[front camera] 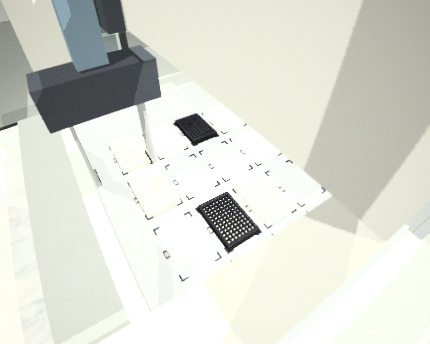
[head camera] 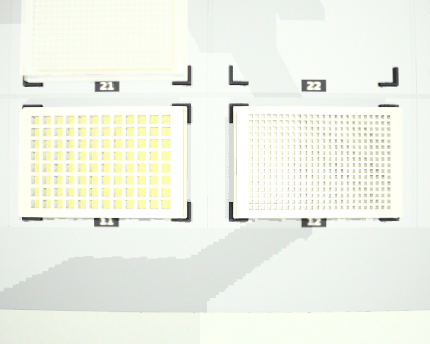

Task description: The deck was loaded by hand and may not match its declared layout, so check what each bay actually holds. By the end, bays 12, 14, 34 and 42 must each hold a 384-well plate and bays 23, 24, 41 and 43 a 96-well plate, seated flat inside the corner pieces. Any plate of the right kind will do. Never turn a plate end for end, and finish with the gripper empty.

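Seen in the pictures: gripper, fingertip midpoint: (front camera: 124, 168); robot's base, origin of the base link: (front camera: 109, 147) (head camera: 28, 216).
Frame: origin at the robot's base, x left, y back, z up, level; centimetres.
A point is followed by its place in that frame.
Observation:
In the head view, a yellow-filled 96-well plate (head camera: 107, 162) @[y -7.0, x 4.3, z 1.4 cm] lies in bay 11. A white 384-well plate (head camera: 320, 162) @[y -22.8, x 4.3, z 1.4 cm] lies in bay 12. A pale plate (head camera: 105, 35) @[y -6.6, x 14.0, z 1.1 cm] with a fine, faint grid shows partly in bay 21. Bay 22 (head camera: 313, 40) @[y -22.8, x 14.0, z 0.0 cm], partly in view, shows no plate. In the front view, two pale plates (front camera: 131, 156) @[y -8.4, x 4.0, z 1.0 cm] (front camera: 154, 193) @[y -24.2, x 4.0, z 1.3 cm] lie at the left, another pale plate (front camera: 265, 201) @[y -40.5, x 24.9, z 1.4 cm] at the right. A black 96-well plate (front camera: 228, 221) @[y -40.2, x 14.5, z 1.3 cm] lies beside it; a second black plate (front camera: 196, 128) @[y -7.4, x 25.5, z 1.1 cm] lies farther back. My gripper (front camera: 126, 172) @[y -28.0, x -1.0, z 16.0 cm] is open and empty, at the left side of the deck.
The dark gripper body (front camera: 97, 92) @[y -31.0, x -1.6, z 33.0 cm] hides part of the back left. A low pale ledge (front camera: 320, 245) @[y -62.0, x 1.1, z 40.0 cm] borders the deck at the front right. Several bays show bare corner pieces, including one at the front left. Glare washes out much of the deck.

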